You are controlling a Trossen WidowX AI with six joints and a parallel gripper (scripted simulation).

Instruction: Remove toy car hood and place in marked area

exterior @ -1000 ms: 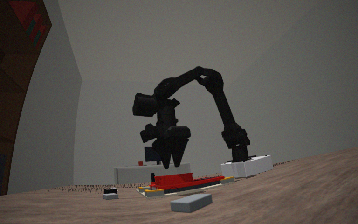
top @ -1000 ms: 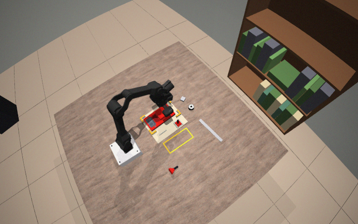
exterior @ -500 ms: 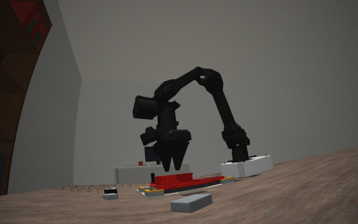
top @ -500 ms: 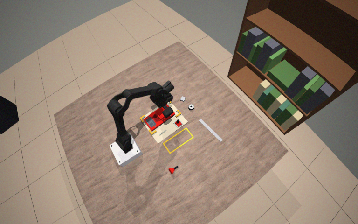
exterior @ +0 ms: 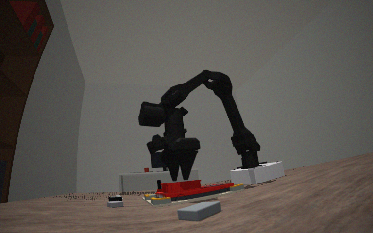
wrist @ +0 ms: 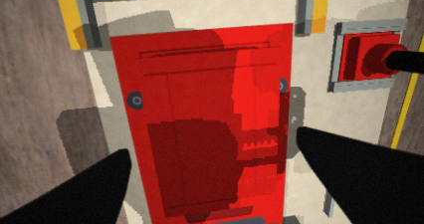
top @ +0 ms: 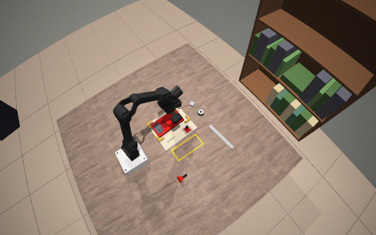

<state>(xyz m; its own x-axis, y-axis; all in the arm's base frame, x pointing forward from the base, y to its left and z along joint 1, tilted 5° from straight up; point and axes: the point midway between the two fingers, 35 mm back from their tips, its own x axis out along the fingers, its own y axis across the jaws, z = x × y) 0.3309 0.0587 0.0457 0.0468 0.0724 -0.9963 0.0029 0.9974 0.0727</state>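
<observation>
The grey socket lies 120 mm to the right of my gripper tip, 30 mm ahead of it and 20 mm below it. Also, from my gripper tip: grey bar 300 mm to the right, 170 mm ahead, 50 mm below.
</observation>
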